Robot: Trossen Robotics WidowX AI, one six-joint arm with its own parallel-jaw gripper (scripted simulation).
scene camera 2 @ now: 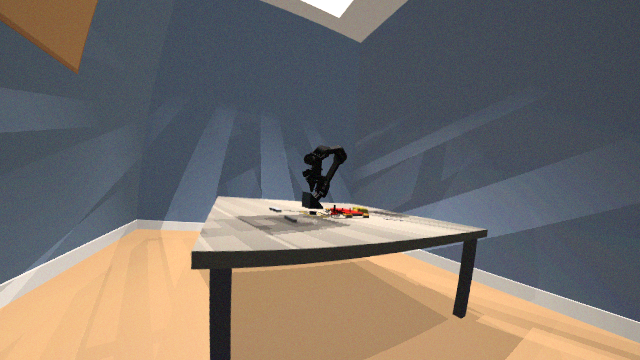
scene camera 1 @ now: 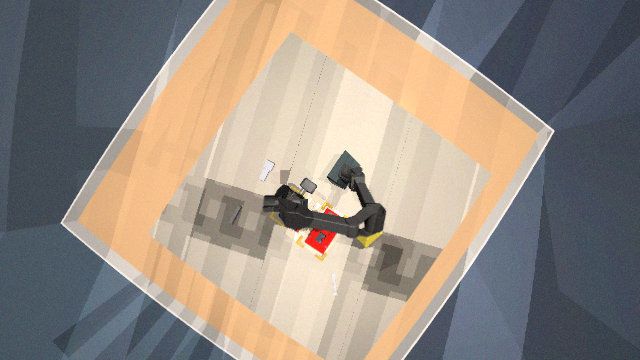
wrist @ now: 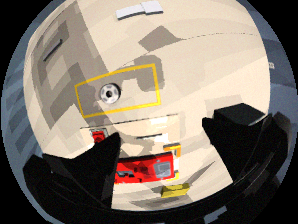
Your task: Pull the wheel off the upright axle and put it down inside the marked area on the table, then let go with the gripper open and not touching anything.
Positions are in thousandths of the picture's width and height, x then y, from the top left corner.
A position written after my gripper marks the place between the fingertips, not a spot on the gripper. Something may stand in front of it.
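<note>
My gripper (wrist: 545, 578) open, holding nothing. Red car body (wrist: 468, 757) visible.
</note>
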